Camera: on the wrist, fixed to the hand. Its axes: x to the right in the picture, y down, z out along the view.
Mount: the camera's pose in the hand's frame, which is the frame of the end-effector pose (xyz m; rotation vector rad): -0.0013 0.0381 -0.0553 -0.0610 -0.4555 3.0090
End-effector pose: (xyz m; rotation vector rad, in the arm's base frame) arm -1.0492 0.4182 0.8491 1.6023 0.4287 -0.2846
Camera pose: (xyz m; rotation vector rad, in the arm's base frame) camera -1.0378 0.4715 0.8883 0.5313 -2.2052 1.5363
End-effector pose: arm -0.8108 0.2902 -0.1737 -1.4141 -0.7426 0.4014
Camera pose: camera -0.7678 0.2540 -0.2104 0.9594 -1.3951 -2.1389
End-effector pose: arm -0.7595 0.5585 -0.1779 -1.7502 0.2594 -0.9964
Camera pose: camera -0.7897 0.5056 -0.2061 -0.0036 1.6348 1.5207
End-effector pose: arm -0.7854 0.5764 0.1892 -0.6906 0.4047 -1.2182
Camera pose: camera -0.7933 0.5699 0.1228 0.1596 0.5090 1.7571
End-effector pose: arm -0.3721 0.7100 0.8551 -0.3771 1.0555 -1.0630
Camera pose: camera -0.3990 0.7413 0.8021 0.8808 0.2201 1.6822
